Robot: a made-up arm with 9 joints.
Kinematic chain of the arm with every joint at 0, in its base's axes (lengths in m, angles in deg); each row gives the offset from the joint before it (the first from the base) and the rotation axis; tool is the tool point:
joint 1: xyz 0 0 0.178 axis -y
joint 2: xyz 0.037 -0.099 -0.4 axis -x
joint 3: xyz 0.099 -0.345 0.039 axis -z
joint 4: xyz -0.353 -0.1 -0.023 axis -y
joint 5: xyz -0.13 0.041 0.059 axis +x
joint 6: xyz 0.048 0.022 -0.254 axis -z
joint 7: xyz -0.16 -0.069 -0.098 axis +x
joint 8: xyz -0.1 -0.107 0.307 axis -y
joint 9: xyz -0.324 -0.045 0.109 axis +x
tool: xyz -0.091 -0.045 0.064
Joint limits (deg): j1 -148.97..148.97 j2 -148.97..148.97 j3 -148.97..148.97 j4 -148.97..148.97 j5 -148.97..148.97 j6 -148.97..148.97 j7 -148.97..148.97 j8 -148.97..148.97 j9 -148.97..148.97
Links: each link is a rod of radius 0.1 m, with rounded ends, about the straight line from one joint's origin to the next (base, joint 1, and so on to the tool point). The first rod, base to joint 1, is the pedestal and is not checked.
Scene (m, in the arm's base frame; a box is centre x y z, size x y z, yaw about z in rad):
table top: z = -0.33
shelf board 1: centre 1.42 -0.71 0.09 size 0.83 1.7 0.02 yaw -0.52
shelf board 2: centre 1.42 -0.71 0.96 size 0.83 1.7 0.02 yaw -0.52
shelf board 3: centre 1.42 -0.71 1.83 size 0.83 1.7 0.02 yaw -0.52
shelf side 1: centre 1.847 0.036 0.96 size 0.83 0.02 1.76 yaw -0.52
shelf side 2: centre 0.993 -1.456 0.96 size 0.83 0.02 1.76 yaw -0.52
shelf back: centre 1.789 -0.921 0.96 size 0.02 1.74 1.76 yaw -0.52
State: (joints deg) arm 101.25 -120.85 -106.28 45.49 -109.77 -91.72 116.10 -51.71 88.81
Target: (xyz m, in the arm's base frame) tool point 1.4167 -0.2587 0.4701
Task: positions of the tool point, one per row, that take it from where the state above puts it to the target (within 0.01 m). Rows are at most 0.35 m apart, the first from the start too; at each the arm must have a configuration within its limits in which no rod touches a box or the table.
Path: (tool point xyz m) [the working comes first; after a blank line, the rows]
Joints at the target: 77.68 -148.97 -98.76 37.10 -110.99 -99.01 86.39 -57.80 90.89
Straight joint move there: touches shelf board 2.

1: 0.8966 -0.5559 1.3727
2: 0.6240 -0.5681 1.2335
3: 0.4259 -0.5601 1.0090
4: 0.3204 -0.5167 0.7393
5: 0.3081 -0.4274 0.4695
6: 0.3720 -0.2903 0.2405
7: 0.3686 -0.4085 0.4199
8: 0.4747 -0.4745 0.6058
9: 0.6776 -0.4827 0.7391
10: 0.9391 -0.4387 0.7721
11: 1.2046 -0.3572 0.6806
12: 1.4167 -0.2587 0.4702

